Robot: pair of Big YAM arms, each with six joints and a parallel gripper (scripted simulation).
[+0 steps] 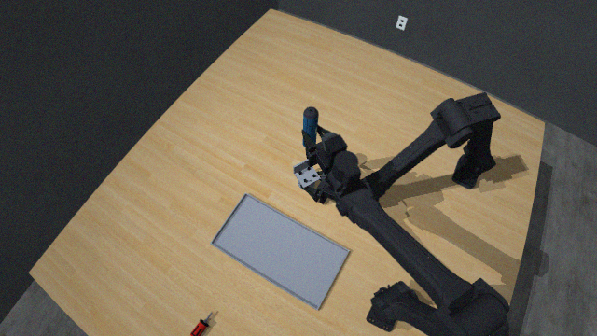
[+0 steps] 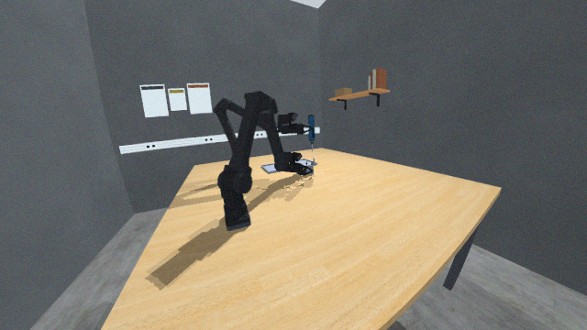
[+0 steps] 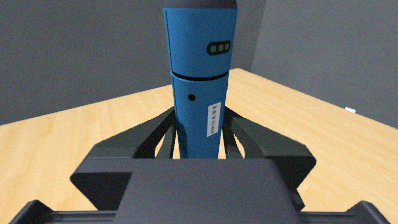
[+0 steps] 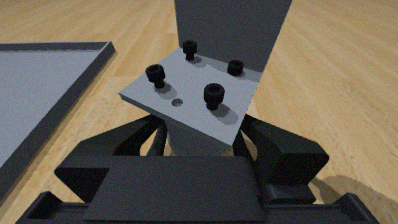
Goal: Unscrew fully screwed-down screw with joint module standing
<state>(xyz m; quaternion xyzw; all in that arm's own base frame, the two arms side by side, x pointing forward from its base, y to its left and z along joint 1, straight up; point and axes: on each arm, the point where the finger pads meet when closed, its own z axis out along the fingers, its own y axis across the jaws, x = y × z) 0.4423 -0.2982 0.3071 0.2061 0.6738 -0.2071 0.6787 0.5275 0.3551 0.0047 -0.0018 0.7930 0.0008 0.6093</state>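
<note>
Now: the joint module 1 cm above my right hand. From my right hand the other things lie so: grey bracket 5 cm above; then grey tray 8 cm behind, 25 cm to the left, 2 cm below.
</note>
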